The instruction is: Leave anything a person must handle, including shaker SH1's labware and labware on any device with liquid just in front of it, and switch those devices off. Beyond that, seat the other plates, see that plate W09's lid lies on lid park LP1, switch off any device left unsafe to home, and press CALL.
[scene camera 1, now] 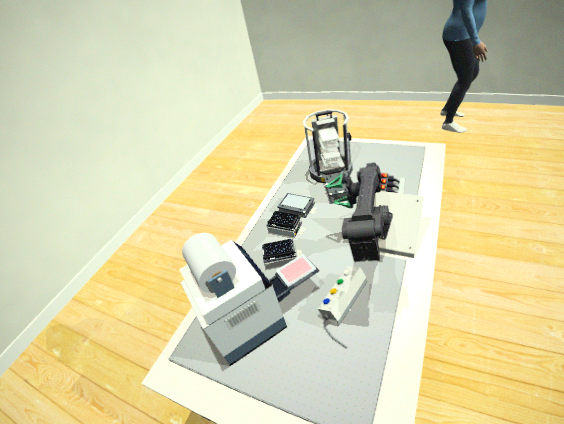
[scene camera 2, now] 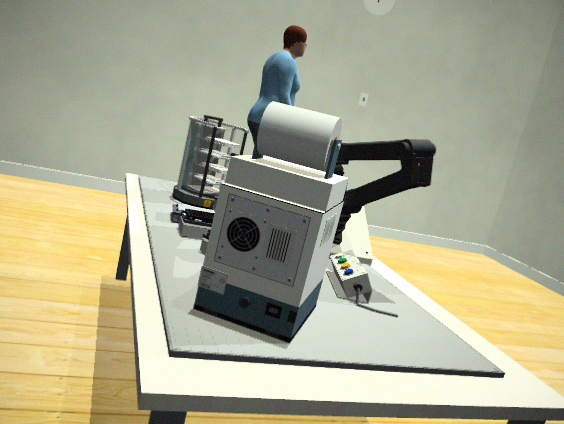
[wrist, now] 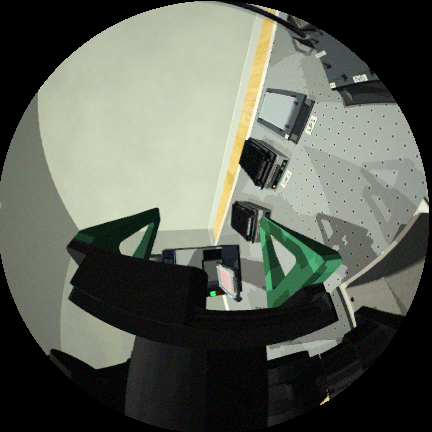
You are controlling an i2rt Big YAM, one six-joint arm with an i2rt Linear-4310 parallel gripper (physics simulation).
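Places are measured from the arm's base along level axes (x ahead, y left, z up), in centimetres.
Pixels of known places: gripper, fingertip midpoint: (scene camera 1: 330, 194) (wrist: 209, 217).
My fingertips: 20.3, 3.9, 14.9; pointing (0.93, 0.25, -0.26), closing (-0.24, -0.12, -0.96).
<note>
Ahead of a thing's pixels: the offset from my fingertips to its middle, as dx, dy, dz. "spot": to the spot under its first point.
My gripper (scene camera 1: 336, 193) (wrist: 209, 217) is open and empty, its green fingers above the mat near the carousel. A pale lid @(+25.5, -10.5, -19.2) (scene camera 1: 296, 201) (wrist: 277, 109) lies on lid park LP1 @(spot: +18.0, -10.7, -22.6) (wrist: 303, 120). Beside it, a black plate @(+23.8, +5.2, -16.9) (scene camera 1: 284, 220) (wrist: 256, 158) is on shaker SH1 @(spot: +16.8, +4.1, -21.4) (wrist: 278, 172), whose front shows an amber light. Another black plate @(+16.7, +22.8, -16.9) (scene camera 1: 279, 248) (wrist: 242, 220) is on the other shaker, partly behind a finger in the wrist view. A pink-filled plate @(+1.1, +33.6, -11.0) (scene camera 1: 297, 270) (wrist: 226, 281) is on the extended tray of the white roll-fed device (scene camera 1: 245, 310) (scene camera 2: 262, 240); a green light shows there. The button box @(-16.8, +32.0, -18.9) (scene camera 1: 348, 299) (scene camera 2: 356, 280) has coloured buttons.
A carousel @(+20.7, -46.2, -5.7) (scene camera 1: 315, 150) (scene camera 2: 208, 160) with stacked shelves stands at the far end. A dark device (wrist: 345, 62) is at the wrist view's upper right. Red-topped parts @(spot: -12.8, -38.1, -18.4) (scene camera 1: 384, 181) stand behind the arm. A person (scene camera 1: 465, 55) (scene camera 2: 280, 75) stands beyond the table.
</note>
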